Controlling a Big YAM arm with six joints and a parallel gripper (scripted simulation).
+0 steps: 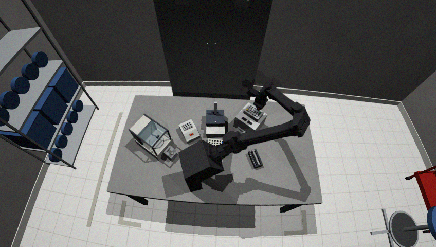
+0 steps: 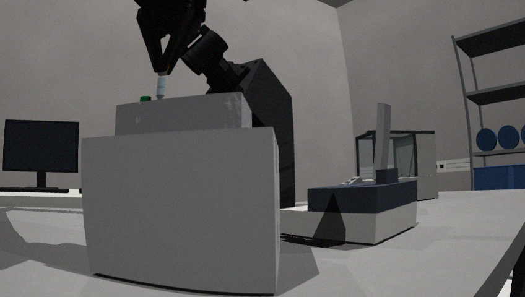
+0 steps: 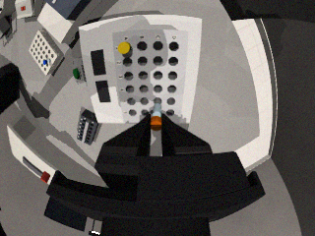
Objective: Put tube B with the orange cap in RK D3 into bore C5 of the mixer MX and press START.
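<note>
The green-capped tube lies 6 cm below my hand, 1 cm to the right of it and 1 cm behind it. Also, from my hand: yellow-capped tube (7 cm to the left, 6 cm below, 3 cm ahead); then green start key (15 cm to the left, 15 cm below, 11 cm behind); then perforated shaking block (6 cm below, 2 cm to the left, 1 cm ahead).
</note>
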